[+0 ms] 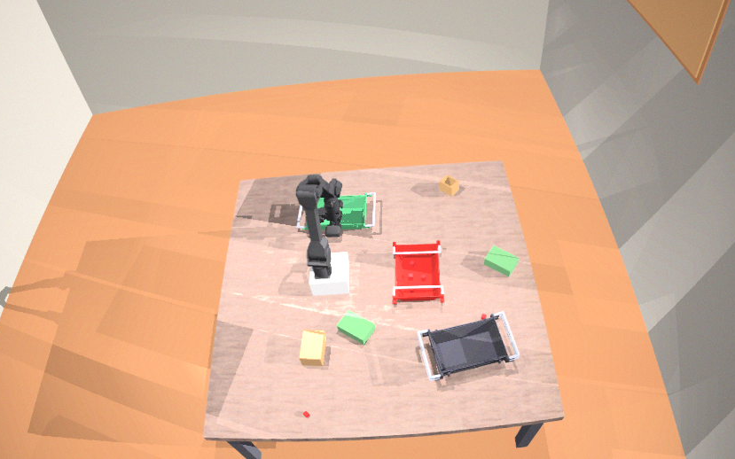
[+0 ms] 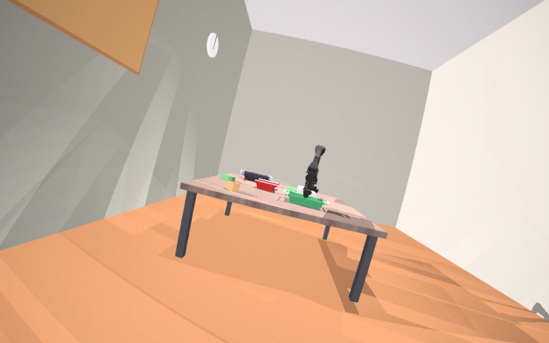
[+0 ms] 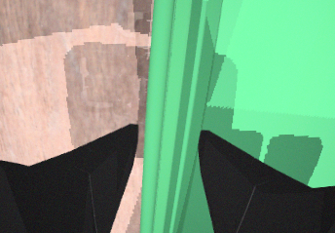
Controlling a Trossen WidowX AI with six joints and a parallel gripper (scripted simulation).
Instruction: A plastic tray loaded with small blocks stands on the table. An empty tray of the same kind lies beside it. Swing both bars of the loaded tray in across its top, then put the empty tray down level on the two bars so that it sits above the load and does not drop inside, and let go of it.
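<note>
The green tray lies 80 mm to the left of my gripper tip and 30 mm above it. From my gripper tip the other things lie so: small tan box 510 mm ahead, 230 mm to the left; red cube 70 mm behind, 830 mm to the right.
</note>
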